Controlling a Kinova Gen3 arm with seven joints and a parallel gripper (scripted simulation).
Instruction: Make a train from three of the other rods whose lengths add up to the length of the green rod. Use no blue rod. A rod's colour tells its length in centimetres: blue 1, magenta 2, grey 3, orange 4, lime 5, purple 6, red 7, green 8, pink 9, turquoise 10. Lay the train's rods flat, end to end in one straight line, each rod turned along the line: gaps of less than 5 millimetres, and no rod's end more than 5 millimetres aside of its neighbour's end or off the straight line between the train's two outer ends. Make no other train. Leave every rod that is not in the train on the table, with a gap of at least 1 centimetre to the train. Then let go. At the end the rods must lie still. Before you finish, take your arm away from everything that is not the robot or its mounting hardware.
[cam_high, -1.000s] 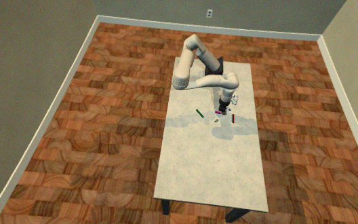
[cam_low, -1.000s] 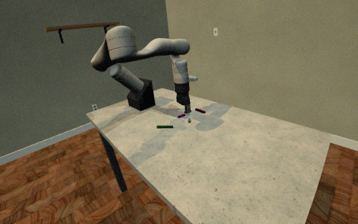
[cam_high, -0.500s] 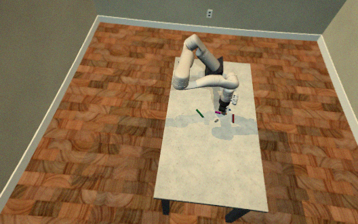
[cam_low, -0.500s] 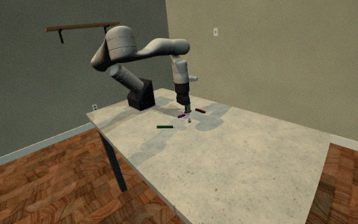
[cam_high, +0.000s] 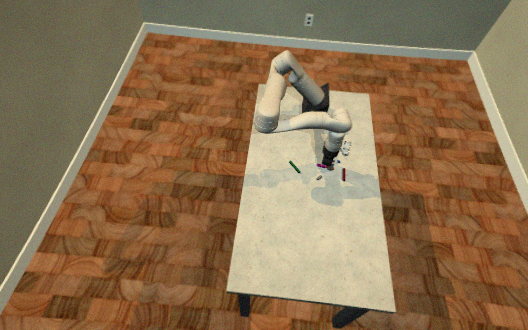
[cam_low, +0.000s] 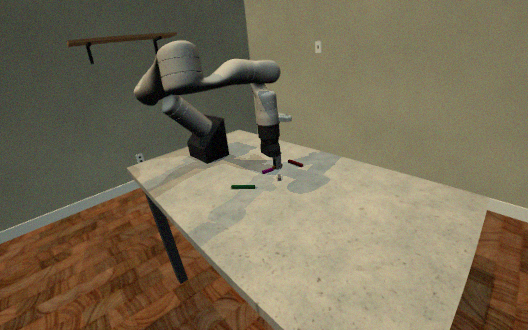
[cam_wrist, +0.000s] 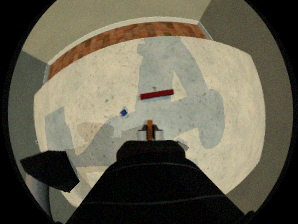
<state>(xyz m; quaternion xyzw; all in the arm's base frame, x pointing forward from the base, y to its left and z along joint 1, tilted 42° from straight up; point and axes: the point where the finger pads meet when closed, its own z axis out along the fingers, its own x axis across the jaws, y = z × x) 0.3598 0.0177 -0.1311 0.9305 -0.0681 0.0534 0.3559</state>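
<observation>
My gripper is now 1 cm above the orange rod. From my hand the other things lie so: red rod: 3 cm ahead, 7 cm to the left, 2 cm below; then grey rod: 6 cm ahead, 5 cm to the right, 2 cm below; then small blue rod: 5 cm behind, 4 cm to the left, 2 cm below.
</observation>
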